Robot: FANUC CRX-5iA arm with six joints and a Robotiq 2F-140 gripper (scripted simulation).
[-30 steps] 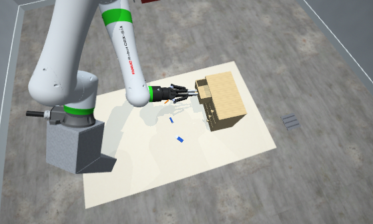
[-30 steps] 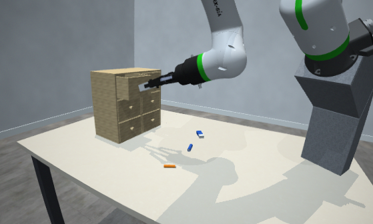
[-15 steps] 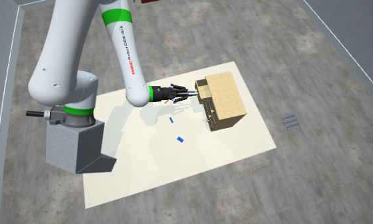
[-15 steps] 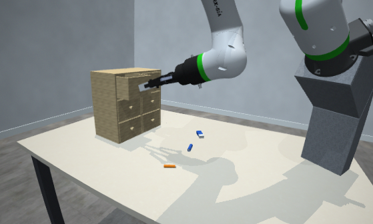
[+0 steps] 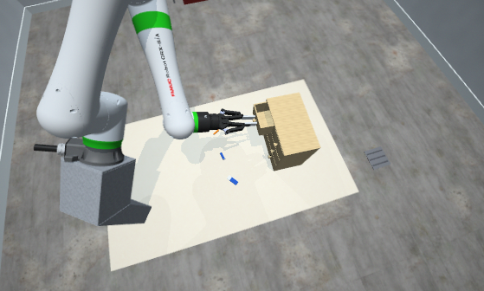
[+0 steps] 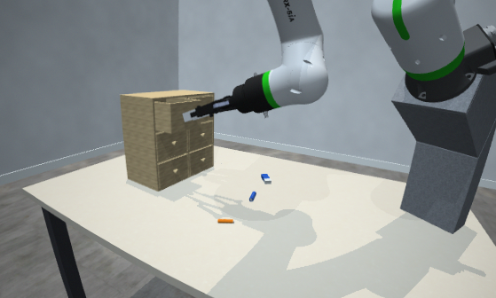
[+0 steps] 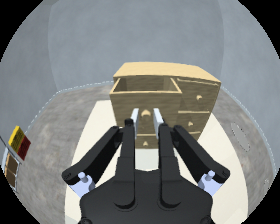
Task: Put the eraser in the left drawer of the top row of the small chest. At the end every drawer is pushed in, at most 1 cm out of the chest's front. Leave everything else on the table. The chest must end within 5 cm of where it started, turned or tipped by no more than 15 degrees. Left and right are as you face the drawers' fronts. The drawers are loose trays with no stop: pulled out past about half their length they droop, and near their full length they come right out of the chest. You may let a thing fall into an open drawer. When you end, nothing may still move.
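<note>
Right now the eraser is 120 mm behind my hand, 240 mm to the right of it and 250 mm below it. Also, from my hand: blue cylinder (160 mm behind, 90 mm to the right, 250 mm below); then orange stick (190 mm behind, 70 mm to the left, 250 mm below).
</note>
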